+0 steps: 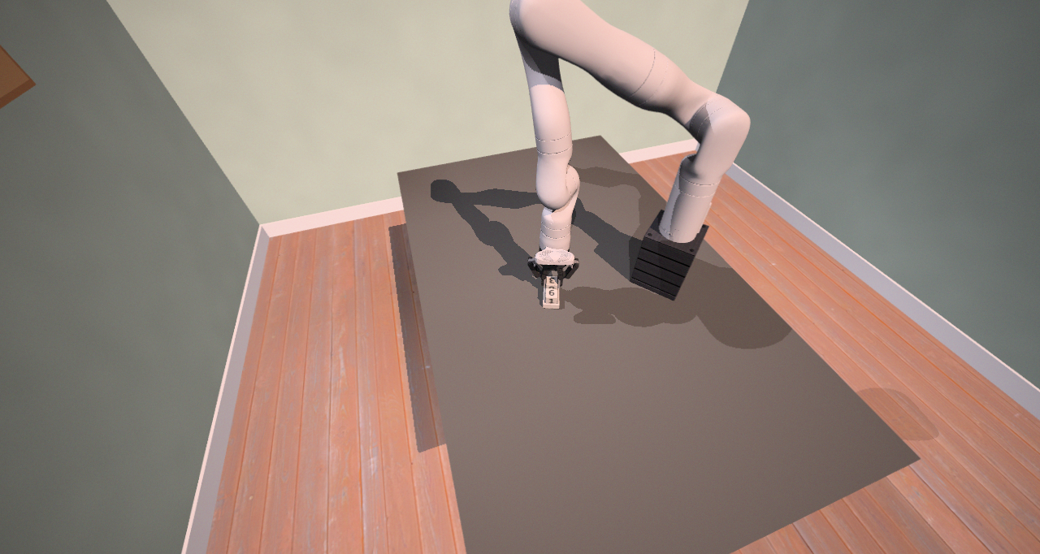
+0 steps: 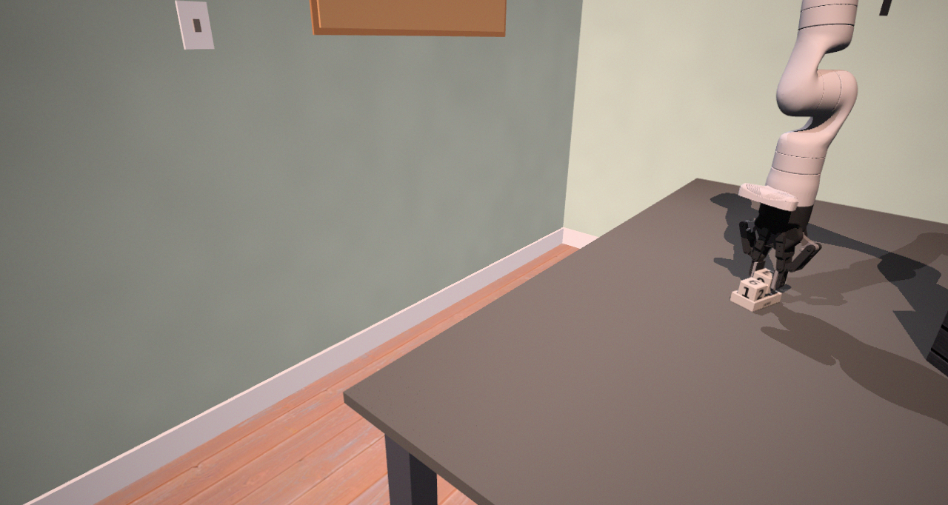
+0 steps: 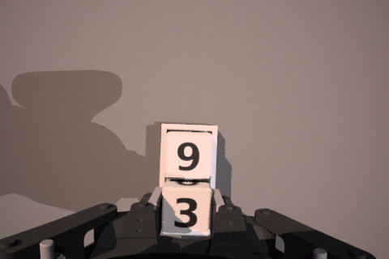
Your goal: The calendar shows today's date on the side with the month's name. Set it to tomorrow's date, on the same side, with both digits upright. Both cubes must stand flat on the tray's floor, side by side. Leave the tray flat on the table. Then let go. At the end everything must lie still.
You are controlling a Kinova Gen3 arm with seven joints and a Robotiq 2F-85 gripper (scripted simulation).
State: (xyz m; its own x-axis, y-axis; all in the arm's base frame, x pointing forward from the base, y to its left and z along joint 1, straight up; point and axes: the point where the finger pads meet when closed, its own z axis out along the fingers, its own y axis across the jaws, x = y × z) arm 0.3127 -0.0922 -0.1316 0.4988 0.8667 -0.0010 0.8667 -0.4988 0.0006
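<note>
The cube is 1 cm below my hand. The rest, counted from my hand: pale tray (4 cm below, 2 cm to the left, 1 cm ahead).
</note>
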